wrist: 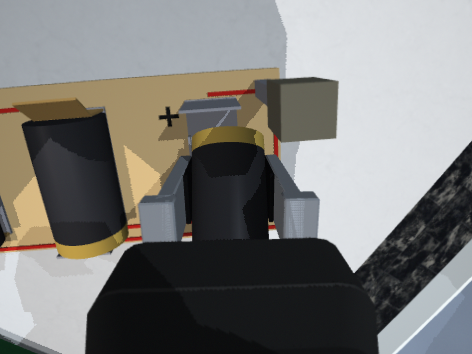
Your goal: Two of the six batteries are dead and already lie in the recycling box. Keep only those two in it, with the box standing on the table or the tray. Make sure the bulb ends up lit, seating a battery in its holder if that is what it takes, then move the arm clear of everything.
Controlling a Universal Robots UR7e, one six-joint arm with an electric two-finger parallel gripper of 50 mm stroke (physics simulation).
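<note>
My gripper is shut on a black battery with a gold band at its far end. The held battery is over the right part of the tan circuit board, in line with a grey metal holder clip beside a plus mark; its near end is hidden by the gripper body. Whether it touches the holder I cannot tell. A second black battery lies in a holder to the left, its gold end toward the bottom of the view. The bulb and the recycling box cannot be made out for certain.
A grey-brown block stands at the board's right corner. Red lines run along the board's edges. A dark marbled strip crosses the right side, with a pale bluish surface beyond it. A green area shows at the bottom left.
</note>
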